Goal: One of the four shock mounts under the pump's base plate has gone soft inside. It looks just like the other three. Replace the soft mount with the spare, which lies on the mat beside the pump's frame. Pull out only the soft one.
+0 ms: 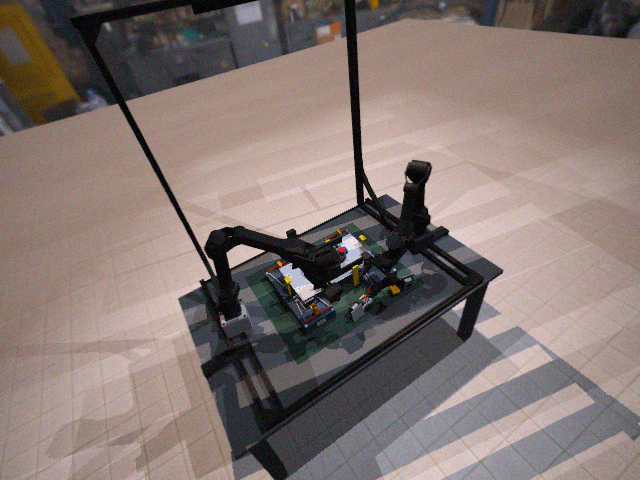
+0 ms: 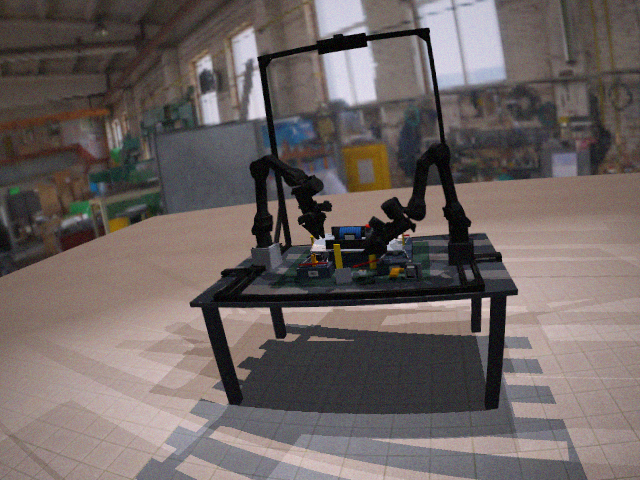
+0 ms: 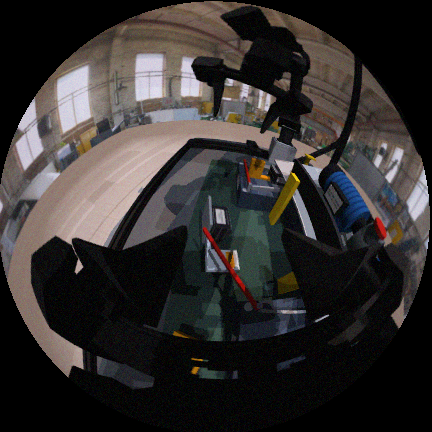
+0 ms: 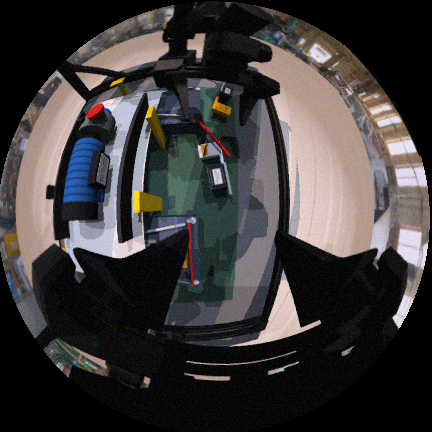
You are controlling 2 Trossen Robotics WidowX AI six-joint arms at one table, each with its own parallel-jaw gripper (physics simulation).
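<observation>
The pump (image 2: 349, 232) (image 3: 346, 200) (image 4: 82, 172), blue and ribbed, stands on a pale base plate (image 1: 356, 250) over dark blue frame blocks (image 1: 297, 308). An orange mount part (image 1: 314, 308) (image 3: 257, 168) shows at one frame corner; the other mounts are largely hidden. An orange block (image 1: 395, 289) (image 2: 395, 272) (image 4: 221, 106), perhaps the spare, lies on the mat beside the frame. My left gripper (image 2: 368, 251) (image 3: 236, 232) (image 4: 215, 121) is open and empty, low near the frame's end and the orange block. My right gripper (image 2: 320, 236) (image 3: 238, 123) (image 4: 233, 235) is open and empty, raised over the opposite end.
A red bar (image 1: 368, 292) (image 3: 230, 267) (image 4: 211, 135) swings out from the nearer frame corner over the green mat (image 4: 180, 170). A black box with a pale label (image 3: 220, 220) (image 4: 216, 176) and a white bracket lie beyond. A yellow post (image 1: 355, 274) (image 3: 284, 200) stands beside the plate.
</observation>
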